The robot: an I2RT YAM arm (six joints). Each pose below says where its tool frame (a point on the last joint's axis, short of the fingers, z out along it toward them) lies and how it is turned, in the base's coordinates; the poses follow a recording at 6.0 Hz.
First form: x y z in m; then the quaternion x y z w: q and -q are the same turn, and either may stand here.
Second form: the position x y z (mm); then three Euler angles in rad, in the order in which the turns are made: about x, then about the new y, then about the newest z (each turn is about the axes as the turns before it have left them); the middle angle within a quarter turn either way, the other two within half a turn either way. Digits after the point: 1 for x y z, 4 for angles.
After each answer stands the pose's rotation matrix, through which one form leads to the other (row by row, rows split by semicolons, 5 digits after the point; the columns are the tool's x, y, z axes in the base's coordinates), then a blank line. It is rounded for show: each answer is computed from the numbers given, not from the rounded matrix.
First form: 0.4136 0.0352 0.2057 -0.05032 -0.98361 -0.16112 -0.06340
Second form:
413.6 35.2 205.7 -2.8225 0.1414 -3.0622
-0.98690 0.07856 0.14094; 0.11942 0.94302 0.31058; -0.10851 0.32334 -0.94004

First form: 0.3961 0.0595 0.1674 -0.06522 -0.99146 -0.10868 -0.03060
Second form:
396.1 59.5 167.4 -2.9279 0.0749 -3.0183
-0.98962 0.12268 0.07485; 0.13598 0.96787 0.21151; -0.04650 0.21950 -0.97450

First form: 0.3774 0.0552 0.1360 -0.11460 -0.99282 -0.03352 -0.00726
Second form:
377.4 55.2 136.0 -3.0766 0.0221 -2.9125
-0.97363 0.22707 0.02210; 0.22804 0.97149 0.06489; -0.00673 0.06822 -0.99765

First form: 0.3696 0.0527 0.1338 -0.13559 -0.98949 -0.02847 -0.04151
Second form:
369.6 52.7 133.8 -3.0963 0.0900 -2.8713
-0.95978 0.26596 0.08987; 0.27069 0.96161 0.04508; -0.07443 0.06760 -0.99493

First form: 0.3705 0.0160 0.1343 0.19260 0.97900 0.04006 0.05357
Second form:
370.5 16.0 134.3 -3.0833 0.1206 -2.7566
-0.92007 0.37281 0.12032; 0.38140 0.92260 0.05780; -0.08946 0.09907 -0.99105

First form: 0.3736 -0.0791 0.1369 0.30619 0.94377 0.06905 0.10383
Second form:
373.6 -79.1 136.9 -3.0728 0.2406 -2.5225
-0.79093 0.56361 0.23827; 0.59228 0.80296 0.06675; -0.15370 0.19392 -0.96890

